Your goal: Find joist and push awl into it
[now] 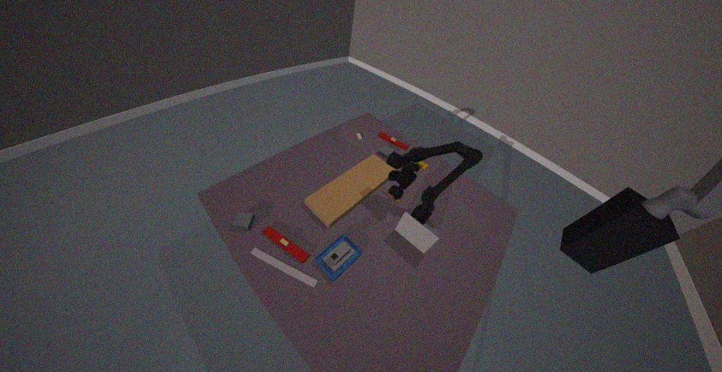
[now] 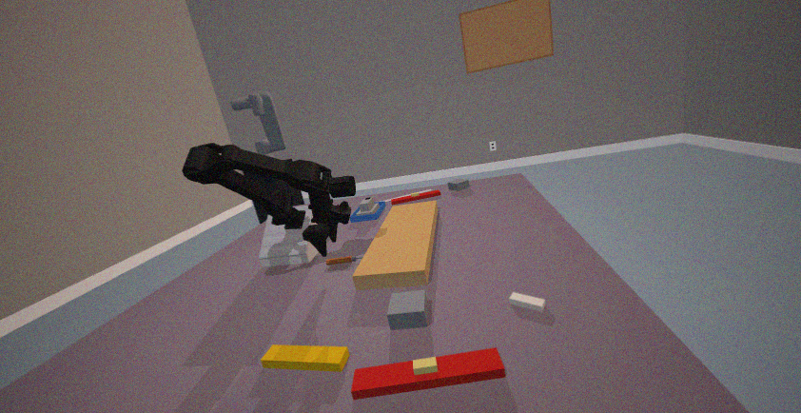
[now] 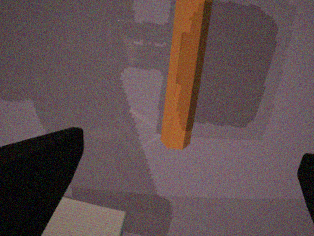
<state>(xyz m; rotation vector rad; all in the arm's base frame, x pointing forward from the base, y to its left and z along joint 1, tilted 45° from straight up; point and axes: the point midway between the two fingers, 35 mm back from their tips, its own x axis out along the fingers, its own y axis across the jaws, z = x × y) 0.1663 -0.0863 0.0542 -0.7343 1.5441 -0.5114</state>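
Now: gripper tip 5 cm short of the awl, 1 cm to the right of it and 5 cm above it. The rest, counted from my gripper tip: yellow block: 11 cm ahead, 35 cm to the right, 4 cm below; stud finder: 4 cm behind, 45 cm to the left; blue tray: 4 cm behind, 43 cm to the left, 4 cm below.
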